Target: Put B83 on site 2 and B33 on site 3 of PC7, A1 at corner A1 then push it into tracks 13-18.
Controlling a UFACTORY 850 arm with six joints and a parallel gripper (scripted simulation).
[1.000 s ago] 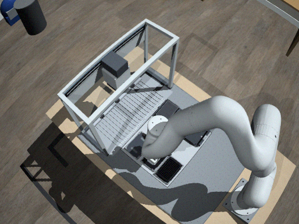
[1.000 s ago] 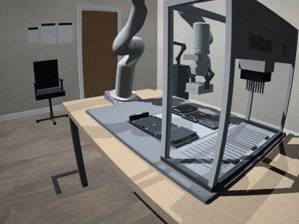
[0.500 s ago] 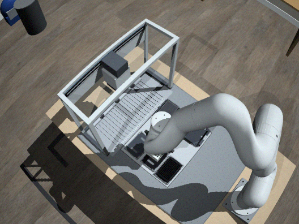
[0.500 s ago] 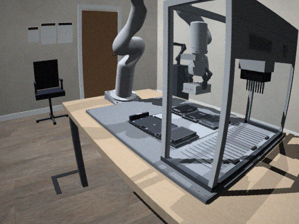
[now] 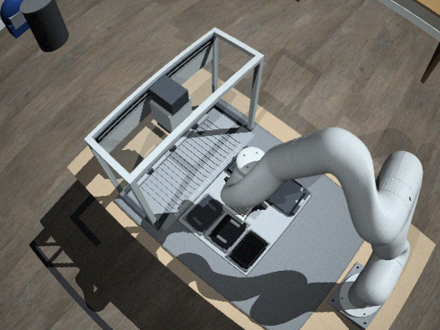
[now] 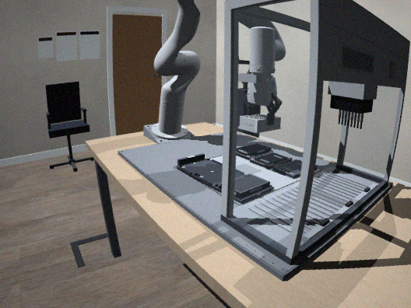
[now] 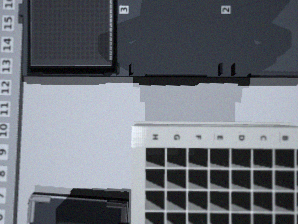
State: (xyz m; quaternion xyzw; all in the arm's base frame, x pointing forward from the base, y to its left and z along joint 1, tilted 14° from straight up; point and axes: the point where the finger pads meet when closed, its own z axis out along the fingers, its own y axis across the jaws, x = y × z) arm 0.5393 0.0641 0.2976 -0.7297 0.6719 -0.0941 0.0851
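Right now my hand is 20 mm short of the plate carrier PC7, 170 mm to the left of it and 160 mm above it. Also, from my hand: nest S2: 10 mm behind, 80 mm to the left, 170 mm below; then black plate B38: 120 mm behind, 90 mm to the left, 150 mm below; then nest S3: 100 mm ahead, 90 mm to the left, 170 mm below.
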